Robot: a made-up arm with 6 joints.
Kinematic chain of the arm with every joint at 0, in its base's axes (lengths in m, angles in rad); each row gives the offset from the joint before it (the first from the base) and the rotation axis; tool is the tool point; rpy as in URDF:
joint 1: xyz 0 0 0.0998 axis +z
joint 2: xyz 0 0 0 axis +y
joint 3: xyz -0.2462 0 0.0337 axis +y
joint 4: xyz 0.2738 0 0.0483 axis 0.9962 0 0.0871
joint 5: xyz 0 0 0 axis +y
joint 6: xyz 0.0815 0 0.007 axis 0.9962 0 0.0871
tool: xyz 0 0 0 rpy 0 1.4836 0
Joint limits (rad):
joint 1: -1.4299..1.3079
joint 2: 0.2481..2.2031
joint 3: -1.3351..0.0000
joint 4: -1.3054..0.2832
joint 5: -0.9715..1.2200
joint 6: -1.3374..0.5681
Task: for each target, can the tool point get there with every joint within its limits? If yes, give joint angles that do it. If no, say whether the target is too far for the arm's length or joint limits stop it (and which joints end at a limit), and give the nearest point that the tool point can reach.
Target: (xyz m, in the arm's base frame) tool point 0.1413 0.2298 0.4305
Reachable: yes | joints 0.9948 1.1190 -1.2002 -0.5586 -0.1571 -0.6799
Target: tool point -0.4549 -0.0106 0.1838
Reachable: no: joint limits stop it (at a limit: joint 1, joint 2, joint 4, joint 5) | nearest point -0.0630 -0.0839 0.1772 | short by 0.399 m
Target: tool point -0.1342 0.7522 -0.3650
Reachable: no: too far | nearest point 0.0624 0.3888 0.0070 | short by 0.556 m
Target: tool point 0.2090 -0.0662 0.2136
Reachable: yes | joints -0.1243 0.9833 -0.5846 -0.9333 0.6494 -0.0811
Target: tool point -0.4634 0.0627 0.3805
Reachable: no: joint limits stop it (at a limit: joint 2, joint 3, joint 5) | nearest point -0.1884 0.0255 0.5265 | short by 0.314 m
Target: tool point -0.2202 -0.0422 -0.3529
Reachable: no: joint limits stop it (at a limit: joint 1, joint 2, joint 4) | nearest point -0.0269 -0.0909 -0.0587 | short by 0.355 m
